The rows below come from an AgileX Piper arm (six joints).
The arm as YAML. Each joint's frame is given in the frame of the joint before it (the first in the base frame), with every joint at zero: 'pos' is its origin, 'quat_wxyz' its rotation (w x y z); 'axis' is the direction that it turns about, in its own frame. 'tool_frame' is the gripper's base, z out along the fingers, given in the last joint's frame.
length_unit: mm
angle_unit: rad
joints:
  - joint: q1
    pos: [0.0, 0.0, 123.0]
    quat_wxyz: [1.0, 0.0, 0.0, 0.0]
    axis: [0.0, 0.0, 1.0]
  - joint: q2
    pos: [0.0, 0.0, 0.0]
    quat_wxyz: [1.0, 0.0, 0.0, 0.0]
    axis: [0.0, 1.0, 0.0]
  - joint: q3
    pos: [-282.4, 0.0, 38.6]
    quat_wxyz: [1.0, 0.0, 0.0, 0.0]
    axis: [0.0, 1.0, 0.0]
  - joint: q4
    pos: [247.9, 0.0, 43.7]
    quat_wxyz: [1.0, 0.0, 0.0, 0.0]
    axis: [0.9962, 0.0, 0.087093]
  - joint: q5
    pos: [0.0, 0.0, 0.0]
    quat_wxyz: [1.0, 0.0, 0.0, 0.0]
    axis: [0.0, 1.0, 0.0]
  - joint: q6
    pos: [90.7, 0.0, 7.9]
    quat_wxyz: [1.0, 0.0, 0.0, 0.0]
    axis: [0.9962, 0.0, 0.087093]
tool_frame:
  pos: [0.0, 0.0, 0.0]
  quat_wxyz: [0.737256, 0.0, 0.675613, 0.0]
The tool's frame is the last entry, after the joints.
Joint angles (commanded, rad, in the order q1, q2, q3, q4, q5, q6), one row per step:
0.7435, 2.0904, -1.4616, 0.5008, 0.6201, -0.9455
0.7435, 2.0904, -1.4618, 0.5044, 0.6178, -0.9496
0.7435, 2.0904, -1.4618, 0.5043, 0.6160, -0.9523
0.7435, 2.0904, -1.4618, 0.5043, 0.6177, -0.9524
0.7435, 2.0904, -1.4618, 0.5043, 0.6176, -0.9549
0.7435, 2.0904, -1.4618, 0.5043, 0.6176, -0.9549
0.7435, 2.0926, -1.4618, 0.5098, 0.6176, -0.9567
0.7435, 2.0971, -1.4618, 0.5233, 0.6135, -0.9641
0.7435, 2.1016, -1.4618, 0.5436, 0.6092, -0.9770
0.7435, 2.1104, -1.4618, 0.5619, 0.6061, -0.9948
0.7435, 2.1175, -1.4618, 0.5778, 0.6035, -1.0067
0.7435, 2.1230, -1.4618, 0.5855, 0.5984, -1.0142
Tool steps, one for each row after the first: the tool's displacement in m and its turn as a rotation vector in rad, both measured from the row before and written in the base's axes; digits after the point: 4 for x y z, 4 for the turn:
0.0001, 0.0002, 0.0002, 0.0028, -0.0020, 0.0007
0.0002, 0.0000, 0.0000, 0.0003, -0.0029, 0.0016
-0.0001, 0.0000, 0.0000, -0.0007, 0.0013, 0.0008
0.0000, 0.0000, 0.0000, -0.0003, -0.0013, 0.0021
0.0000, 0.0000, 0.0000, 0.0000, 0.0000, 0.0000
-0.0001, 0.0003, -0.0008, 0.0017, 0.0039, -0.0013
0.0002, 0.0008, -0.0016, 0.0061, 0.0040, -0.0024
0.0001, 0.0011, -0.0014, 0.0097, 0.0049, -0.0015
0.0001, 0.0010, -0.0034, 0.0045, 0.0052, 0.0040
0.0001, 0.0009, -0.0027, 0.0046, 0.0060, 0.0004
0.0004, 0.0005, -0.0021, 0.0020, 0.0003, -0.0002

